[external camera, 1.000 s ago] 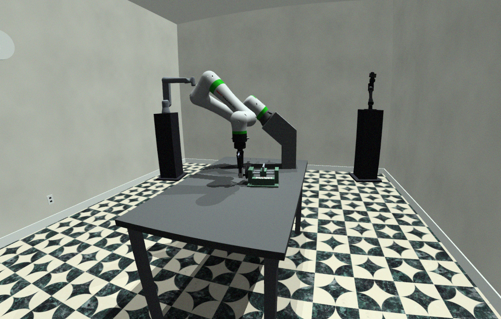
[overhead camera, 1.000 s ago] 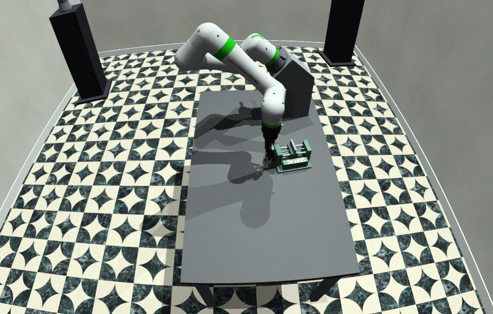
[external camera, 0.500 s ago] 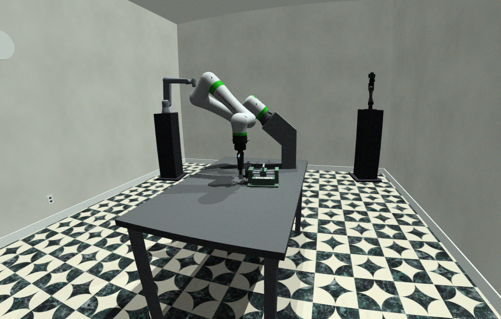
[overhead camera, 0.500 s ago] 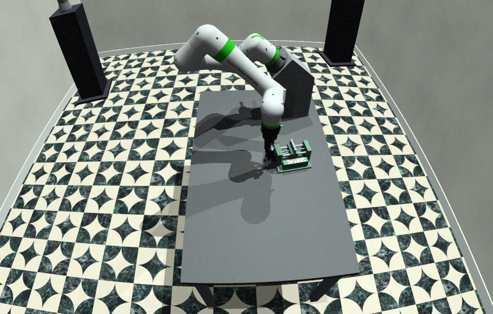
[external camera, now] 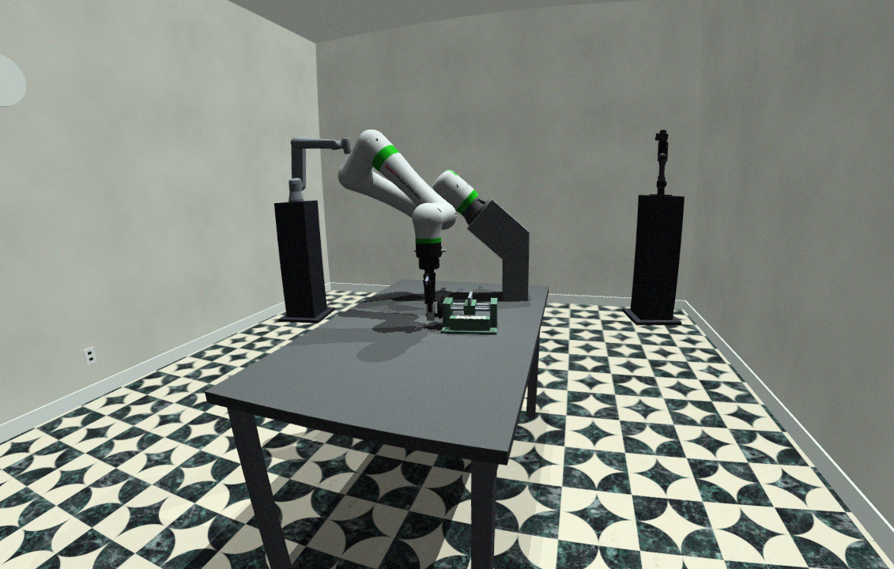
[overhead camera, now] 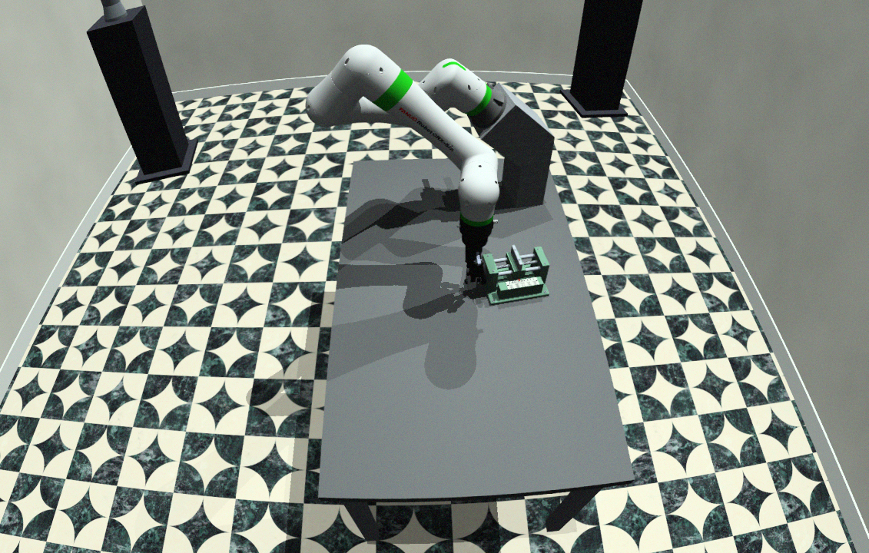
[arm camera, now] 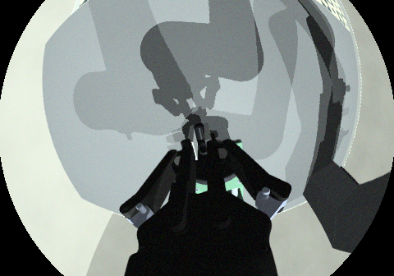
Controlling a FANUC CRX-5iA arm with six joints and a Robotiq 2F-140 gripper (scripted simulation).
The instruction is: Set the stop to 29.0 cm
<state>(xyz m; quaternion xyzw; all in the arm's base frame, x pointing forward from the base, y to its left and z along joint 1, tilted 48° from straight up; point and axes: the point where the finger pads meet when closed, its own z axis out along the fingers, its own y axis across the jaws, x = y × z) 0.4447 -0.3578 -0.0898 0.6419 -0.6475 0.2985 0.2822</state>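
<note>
My hand is 15 cm to the right of the green stop fixture and 3 cm below it. From my hand the other things lie so: black handwheel 2 cm to the left, 1 cm below.
</note>
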